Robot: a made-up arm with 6 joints.
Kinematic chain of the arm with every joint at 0, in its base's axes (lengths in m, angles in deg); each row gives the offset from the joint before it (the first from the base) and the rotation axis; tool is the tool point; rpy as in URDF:
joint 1: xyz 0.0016 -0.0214 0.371 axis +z
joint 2: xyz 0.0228 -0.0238 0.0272 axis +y
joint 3: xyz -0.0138 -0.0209 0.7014 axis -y
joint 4: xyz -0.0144 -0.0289 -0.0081 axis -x
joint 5: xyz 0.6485 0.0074 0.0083 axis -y
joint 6: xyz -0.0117 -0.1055 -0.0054 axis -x
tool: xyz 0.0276 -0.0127 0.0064 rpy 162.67 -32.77 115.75
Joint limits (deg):
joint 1: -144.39..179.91
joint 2: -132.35..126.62
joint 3: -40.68..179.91
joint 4: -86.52..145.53
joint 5: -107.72..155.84
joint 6: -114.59..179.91
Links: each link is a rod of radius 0.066 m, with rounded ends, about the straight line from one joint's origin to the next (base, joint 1, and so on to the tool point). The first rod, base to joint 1, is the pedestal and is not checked.
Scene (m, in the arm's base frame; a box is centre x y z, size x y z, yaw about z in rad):
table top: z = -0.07
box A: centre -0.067 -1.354 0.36 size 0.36 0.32 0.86 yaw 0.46
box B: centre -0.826 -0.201 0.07 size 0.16 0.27 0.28 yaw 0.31
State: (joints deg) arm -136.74 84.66 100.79 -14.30 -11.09 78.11
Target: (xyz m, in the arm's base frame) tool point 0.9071 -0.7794 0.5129
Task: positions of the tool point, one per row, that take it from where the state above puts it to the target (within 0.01 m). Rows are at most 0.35 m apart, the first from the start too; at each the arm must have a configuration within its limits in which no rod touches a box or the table.
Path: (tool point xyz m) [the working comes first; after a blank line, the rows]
Joints at the target: -31.72 115.75 154.76 -5.81 -8.87 79.64
Straight joint move there: touches box A.

1: -0.8815 -1.0278 0.7321
2: -0.6271 -1.1701 0.8221
3: -0.3516 -1.2443 0.9091
4: -0.0742 -1.2483 0.9931
5: 0.1863 -1.1856 1.0733
6: 0.4077 -1.1746 0.9342
7: 0.6147 -1.0963 0.7907
8: 0.7866 -0.9594 0.6485
9: 0.9071 -0.7793 0.5129

